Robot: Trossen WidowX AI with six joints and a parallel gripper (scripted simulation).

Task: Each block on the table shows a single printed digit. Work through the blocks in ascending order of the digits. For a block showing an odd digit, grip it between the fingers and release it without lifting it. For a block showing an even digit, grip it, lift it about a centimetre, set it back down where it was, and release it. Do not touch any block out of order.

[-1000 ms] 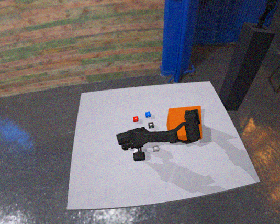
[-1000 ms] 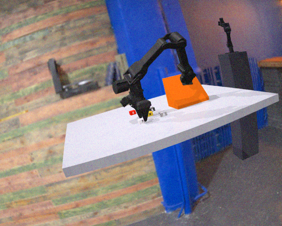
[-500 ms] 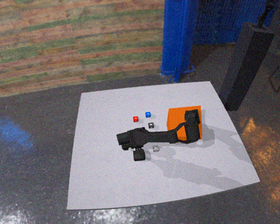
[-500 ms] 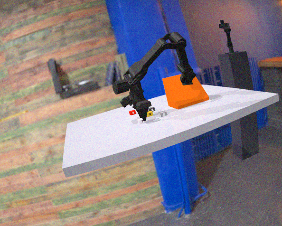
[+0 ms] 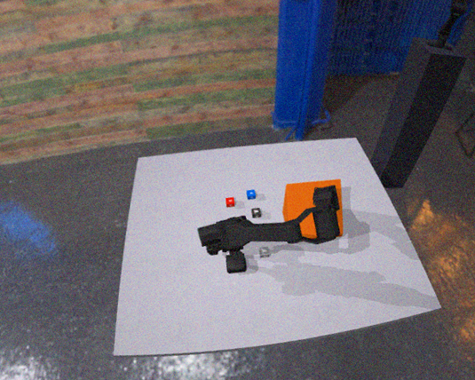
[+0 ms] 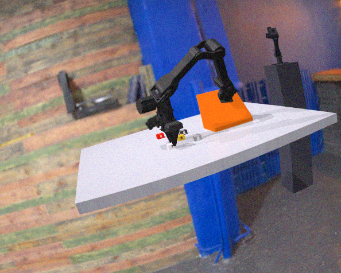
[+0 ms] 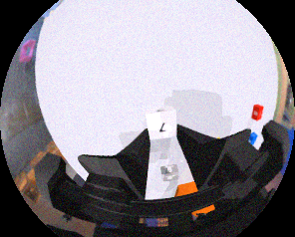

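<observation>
My gripper tip is 10 mm short of the white block. The rest, counted from my gripper tip: grey block (100 mm behind, 20 mm to the right); then yellow block (100 mm to the right, 50 mm behind); then black block (200 mm to the right, 80 mm behind).
</observation>
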